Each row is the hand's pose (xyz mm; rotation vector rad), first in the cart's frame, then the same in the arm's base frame.
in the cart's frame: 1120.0 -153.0 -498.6 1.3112 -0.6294 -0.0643
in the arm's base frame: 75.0 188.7 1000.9 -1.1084 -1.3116 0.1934
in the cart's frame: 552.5 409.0 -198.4 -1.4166 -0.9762 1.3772
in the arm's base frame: 326.7 5.5 206.5 2.4836 -1.1492 -0.4777
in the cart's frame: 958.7 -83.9 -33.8 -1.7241 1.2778 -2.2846
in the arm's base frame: 247.6 490.7 646.2 -0.3927 0.4910 1.7031
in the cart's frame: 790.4 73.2 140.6 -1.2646 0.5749 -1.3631
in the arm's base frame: 352.9 509.6 377.9 0.9583 0.7985 1.9761
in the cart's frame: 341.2 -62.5 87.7 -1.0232 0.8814 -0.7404
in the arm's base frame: -2.1 476.2 68.3 1.3917 0.4028 2.4779
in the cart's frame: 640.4 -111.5 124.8 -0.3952 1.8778 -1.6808
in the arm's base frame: 132.9 582.0 321.0 -0.5327 0.8184 2.8364
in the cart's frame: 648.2 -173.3 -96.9 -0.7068 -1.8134 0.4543
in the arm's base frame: -6.2 444.0 441.8 2.5346 0.4281 -1.0528
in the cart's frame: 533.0 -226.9 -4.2 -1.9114 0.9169 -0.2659
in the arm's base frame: -64.2 530.7 324.1 1.2186 -0.5804 1.9118
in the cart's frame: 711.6 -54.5 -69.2 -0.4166 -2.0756 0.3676
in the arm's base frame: 125.9 406.1 443.2 2.3764 0.7144 -1.4083
